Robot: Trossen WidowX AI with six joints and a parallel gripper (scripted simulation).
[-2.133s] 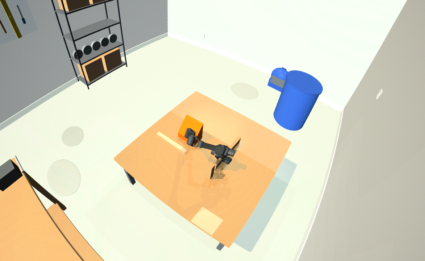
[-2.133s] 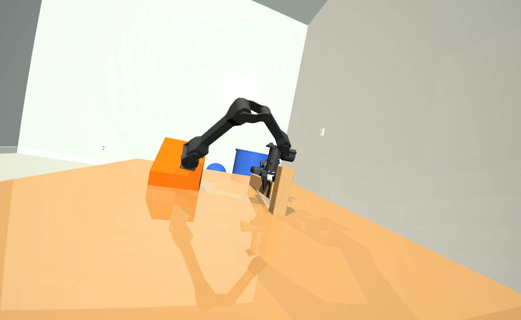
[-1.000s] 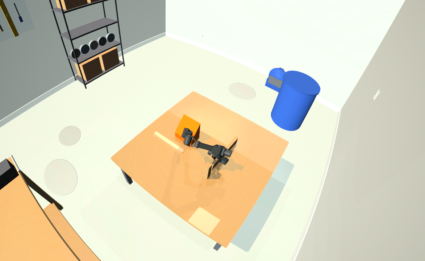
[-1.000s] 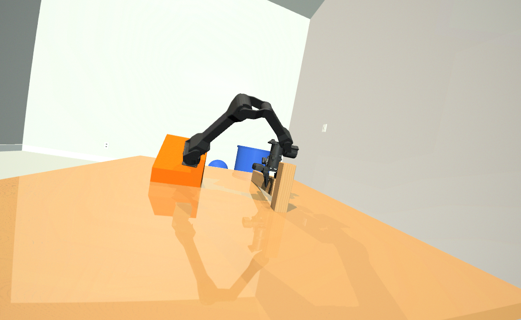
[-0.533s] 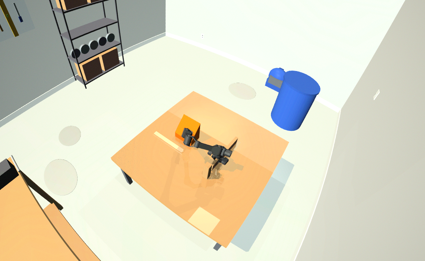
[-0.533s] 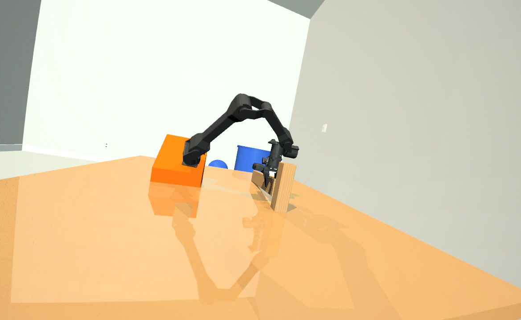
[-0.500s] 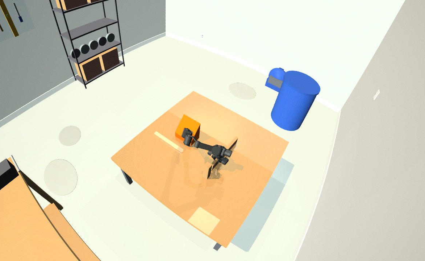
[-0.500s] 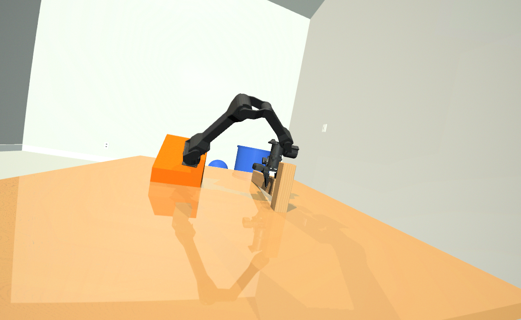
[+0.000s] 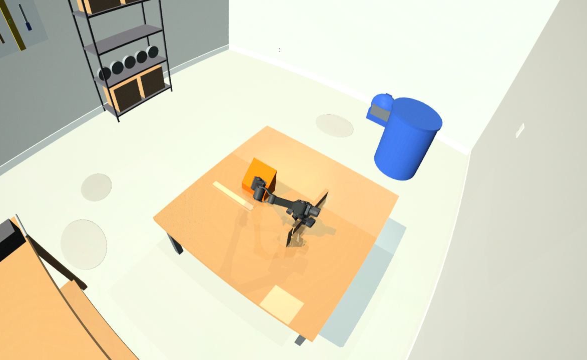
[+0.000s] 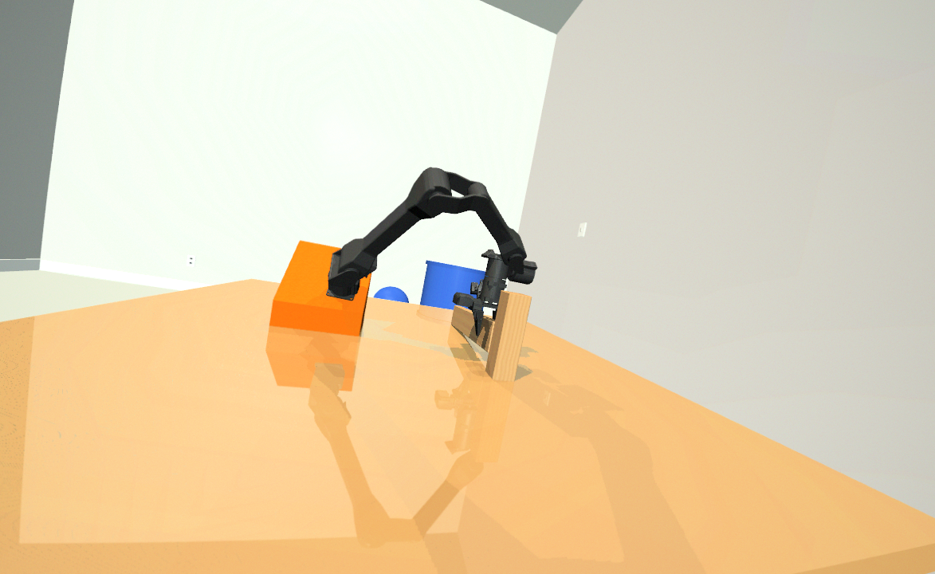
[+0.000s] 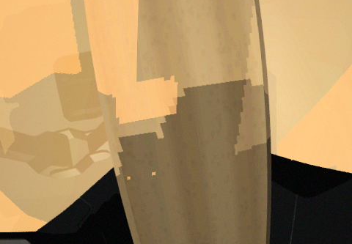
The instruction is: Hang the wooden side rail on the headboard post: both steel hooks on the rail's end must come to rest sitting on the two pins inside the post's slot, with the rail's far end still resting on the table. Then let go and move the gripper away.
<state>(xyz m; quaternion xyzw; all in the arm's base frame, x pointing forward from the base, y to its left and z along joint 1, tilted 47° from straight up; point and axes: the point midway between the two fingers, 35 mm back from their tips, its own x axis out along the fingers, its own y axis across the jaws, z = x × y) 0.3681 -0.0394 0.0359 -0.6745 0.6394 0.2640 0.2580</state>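
Now: gripper tip 150 mm to the left of the headboard post, 40 mm below it and 10 mm short of it.
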